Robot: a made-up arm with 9 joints. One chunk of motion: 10 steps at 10 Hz.
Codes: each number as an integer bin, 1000 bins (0 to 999) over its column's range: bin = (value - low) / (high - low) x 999, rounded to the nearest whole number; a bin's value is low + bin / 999 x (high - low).
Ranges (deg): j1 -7..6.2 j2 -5.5..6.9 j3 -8.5..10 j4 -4.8..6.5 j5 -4.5..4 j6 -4.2..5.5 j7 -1..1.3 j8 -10.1..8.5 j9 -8.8..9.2
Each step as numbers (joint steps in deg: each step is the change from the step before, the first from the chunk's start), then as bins.
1 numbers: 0.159 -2.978 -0.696 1.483 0.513 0.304 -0.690 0.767 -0.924
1 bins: 542 203 421 555 589 464 135 584 437
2 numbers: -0.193 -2.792 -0.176 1.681 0.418 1.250 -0.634 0.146 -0.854
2 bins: 515 218 449 573 578 561 159 550 441
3 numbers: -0.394 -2.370 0.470 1.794 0.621 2.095 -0.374 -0.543 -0.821
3 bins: 500 252 484 583 602 648 272 513 443
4 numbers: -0.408 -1.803 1.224 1.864 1.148 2.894 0.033 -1.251 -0.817
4 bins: 499 298 525 589 664 731 449 475 443
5 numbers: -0.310 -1.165 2.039 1.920 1.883 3.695 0.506 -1.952 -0.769
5 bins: 506 349 569 594 750 813 654 438 446
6 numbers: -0.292 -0.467 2.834 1.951 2.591 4.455 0.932 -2.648 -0.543
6 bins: 508 405 612 597 833 891 839 400 458
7 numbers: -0.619 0.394 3.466 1.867 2.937 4.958 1.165 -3.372 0.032
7 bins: 483 475 646 589 874 943 940 361 490
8 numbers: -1.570 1.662 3.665 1.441 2.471 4.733 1.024 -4.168 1.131
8 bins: 411 577 657 552 819 920 879 319 551
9 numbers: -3.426 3.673 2.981 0.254 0.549 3.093 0.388 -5.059 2.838
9 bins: 270 739 620 447 593 751 603 271 646
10 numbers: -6.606 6.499 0.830 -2.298 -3.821 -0.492 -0.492 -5.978 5.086
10 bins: 30 967 504 221 80 382 221 221 771
